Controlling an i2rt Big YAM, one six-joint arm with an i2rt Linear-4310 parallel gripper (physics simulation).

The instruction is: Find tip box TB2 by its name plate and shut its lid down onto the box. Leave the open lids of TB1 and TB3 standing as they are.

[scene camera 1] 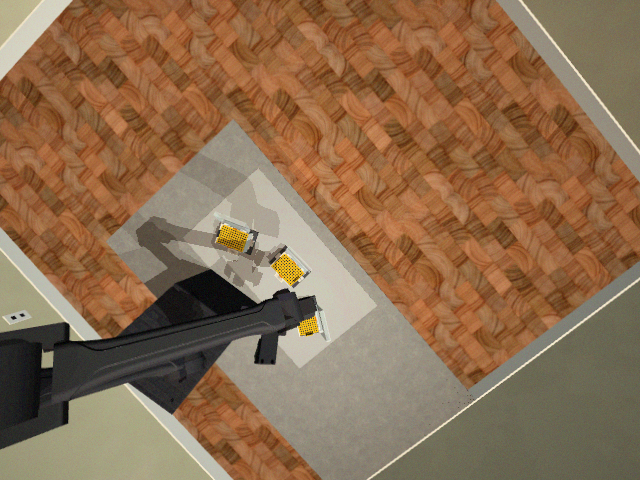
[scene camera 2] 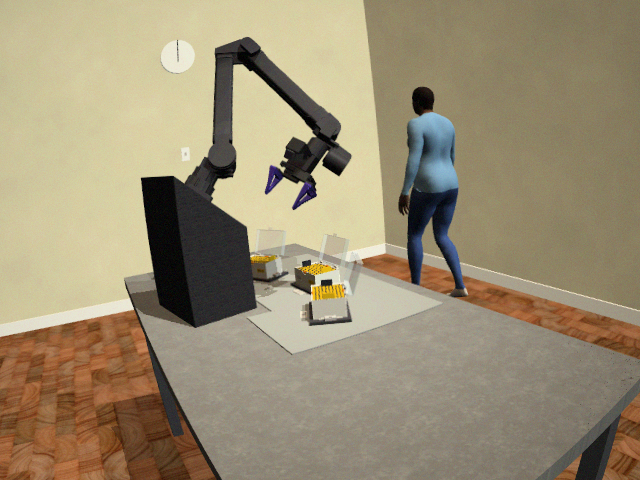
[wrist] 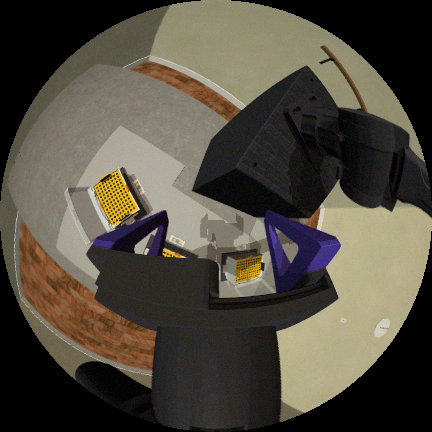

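Seen in the pictures: gripper, fingertip midpoint: (scene camera 2: 278, 201) (wrist: 215, 215); arm's base, link origin: (scene camera 1: 182, 358) (scene camera 2: 193, 197) (wrist: 310, 127).
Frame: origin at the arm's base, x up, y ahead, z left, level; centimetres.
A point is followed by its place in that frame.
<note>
Three white tip boxes with yellow racks have clear lids standing open. The far box (scene camera 1: 233, 237) {x -26.8, y 23.0, z 26.5 cm} (scene camera 2: 261, 269) (wrist: 247, 269) {x -26.9, y 22.9, z 26.3 cm} has its lid (scene camera 2: 270, 241) {x -22.2, y 28.1, z 31.3 cm} upright. The middle box (scene camera 1: 288, 269) (scene camera 2: 305, 279) {x -29.0, y 30.6, z 2.8 cm} has its lid (scene camera 2: 333, 248) {x -22.0, y 41.7, z 6.5 cm} upright; my left finger and gripper body partly hide this box in the wrist view. The near box (scene camera 1: 308, 327) {x -26.8, y 28.8, z -21.1 cm} (scene camera 2: 329, 308) (wrist: 116, 197) {x -26.9, y 29.2, z -17.6 cm} has its lid (scene camera 1: 324, 324) {x -18.2, y 37.4, z -20.1 cm} (scene camera 2: 354, 272) {x -20.4, y 33.9, z -26.1 cm} (wrist: 90, 212) {x -24.2, y 35.9, z -20.3 cm} tilted outward. Small plates (wrist: 138, 186) {x -32.4, y 23.2, z -16.0 cm} (wrist: 177, 241) {x -32.4, y 28.1, z 2.8 cm} lie beside boxes; their writing is unreadable. My gripper (scene camera 2: 280, 200) {x -4.0, y 23.2, z -3.4 cm} (wrist: 215, 215) {x -4.0, y 23.2, z -3.4 cm} is open and empty, high above the boxes.
The boxes stand on a pale mat (scene camera 1: 351, 299) {x -32.6, y 49.6, z -22.3 cm} (scene camera 2: 392, 310) {x -32.6, y 44.0, z -26.3 cm} (wrist: 122, 142) {x -32.6, y 16.9, z -30.5 cm} on the grey table (scene camera 1: 361, 392) {x -32.9, y 31.0, z -61.1 cm} (scene camera 2: 361, 403) {x -32.9, y 17.9, z -62.8 cm}. A black pedestal (scene camera 2: 217, 253) {x -14.7, y 4.1, z -7.0 cm} (wrist: 250, 145) {x -6.9, y 10.5, z -4.3 cm} carries the arm beside the mat. A person (scene camera 2: 431, 155) stands beyond the table. In scene camera 1 the arm covers part of the near box.
</note>
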